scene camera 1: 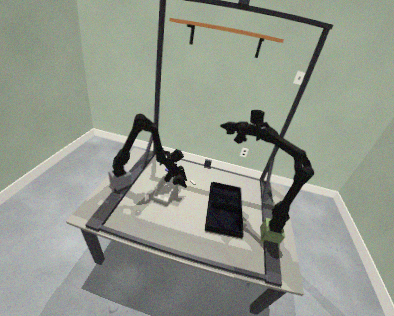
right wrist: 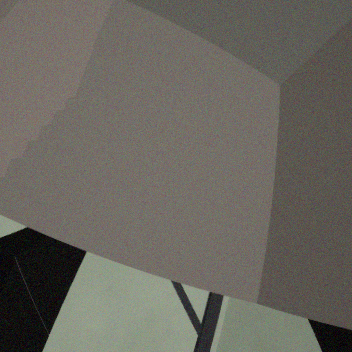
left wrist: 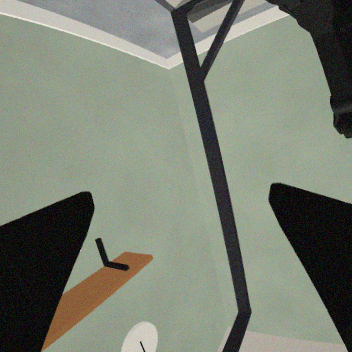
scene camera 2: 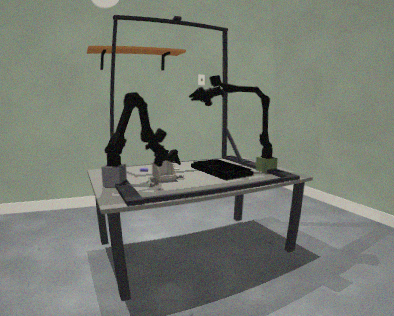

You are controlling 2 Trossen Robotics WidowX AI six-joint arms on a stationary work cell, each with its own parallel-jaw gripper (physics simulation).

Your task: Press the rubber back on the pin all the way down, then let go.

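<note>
My right gripper is open and empty. It hangs low over a pale grey block on the left half of the table, and that block fills most of the right wrist view. A small white piece lies on the table just right of the gripper. A tiny round piece lies nearer the front left. A small purple piece lies behind the block. My left gripper is open and empty, high in the air, pointing at the wall.
A black tray lies on the right half of the table. A dark frame rises at the table's back. An orange shelf is on the wall.
</note>
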